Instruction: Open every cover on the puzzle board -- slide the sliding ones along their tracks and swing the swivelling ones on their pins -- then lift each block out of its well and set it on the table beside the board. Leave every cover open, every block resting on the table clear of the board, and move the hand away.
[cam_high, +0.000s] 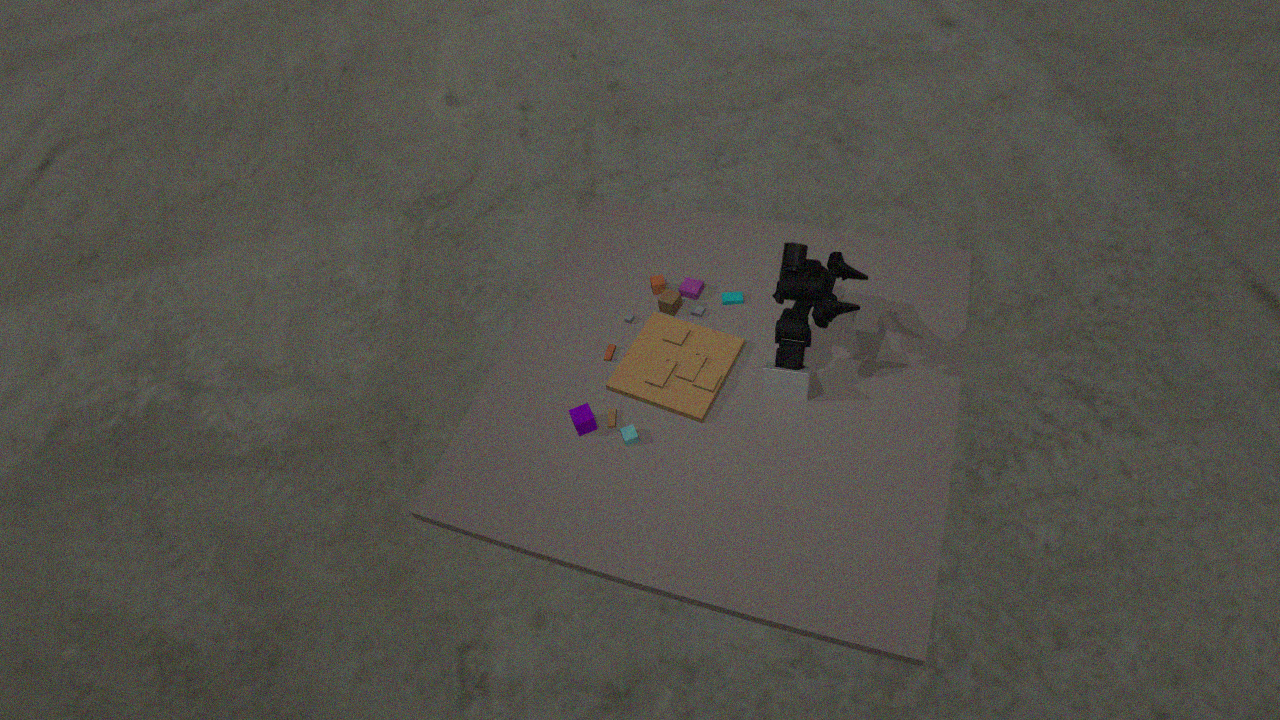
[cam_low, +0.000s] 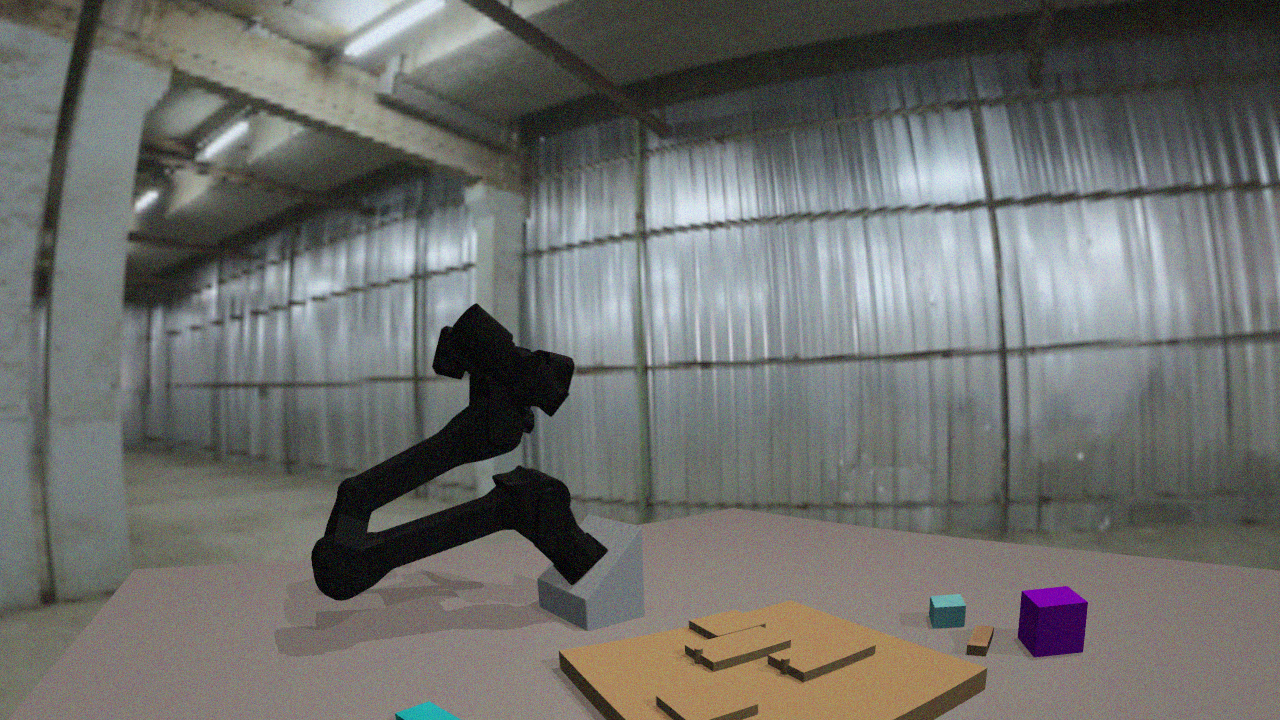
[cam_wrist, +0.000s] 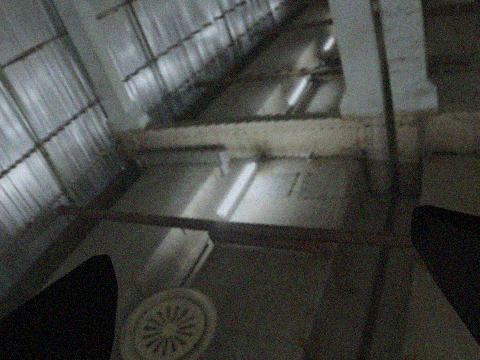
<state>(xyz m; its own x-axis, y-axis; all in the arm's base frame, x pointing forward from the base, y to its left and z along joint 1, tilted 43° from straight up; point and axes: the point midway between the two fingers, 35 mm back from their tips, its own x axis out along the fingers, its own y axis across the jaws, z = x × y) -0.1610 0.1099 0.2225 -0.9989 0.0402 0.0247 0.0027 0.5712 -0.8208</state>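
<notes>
The brown block lies 58 cm ahead of my gripper tip, 32 cm below it and 9 cm to the right of it. Round my gripper tip: magenta block: 54 cm ahead, 33 cm below, 17 cm to the right; then teal block: 41 cm ahead, 34 cm below, 18 cm to the right; then light blue block: 49 cm ahead, 38 cm to the left, 33 cm below.
</notes>
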